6 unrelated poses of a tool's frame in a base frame.
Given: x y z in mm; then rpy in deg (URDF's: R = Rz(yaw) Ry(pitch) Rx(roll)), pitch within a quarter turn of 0, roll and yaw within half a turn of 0.
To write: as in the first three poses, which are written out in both.
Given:
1: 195, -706, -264, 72.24, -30.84, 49.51
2: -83, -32, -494, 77.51, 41.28, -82.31
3: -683, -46, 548, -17.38, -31.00, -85.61
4: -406, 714, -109, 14.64, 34.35, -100.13
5: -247, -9, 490, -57.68, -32.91, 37.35
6: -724, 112, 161, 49.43, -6.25, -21.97
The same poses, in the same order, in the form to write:
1:
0.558, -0.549, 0.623, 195
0.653, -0.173, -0.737, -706
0.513, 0.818, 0.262, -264
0, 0, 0, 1

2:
0.101, 0.301, -0.948, -83
-0.745, -0.609, -0.272, -32
-0.660, 0.734, 0.163, -494
0, 0, 0, 1

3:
0.066, 0.963, 0.260, -683
-0.855, -0.080, 0.513, -46
0.515, -0.256, 0.818, 548
0, 0, 0, 1

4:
-0.145, 0.927, -0.345, -406
-0.813, -0.311, -0.493, 714
-0.564, 0.209, 0.799, -109
0, 0, 0, 1

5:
0.667, 0.041, -0.744, -247
0.509, 0.704, 0.496, -9
0.543, -0.709, 0.449, 490
0, 0, 0, 1

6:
0.922, 0.167, -0.350, -724
-0.372, 0.634, -0.678, 112
0.109, 0.755, 0.647, 161
0, 0, 0, 1

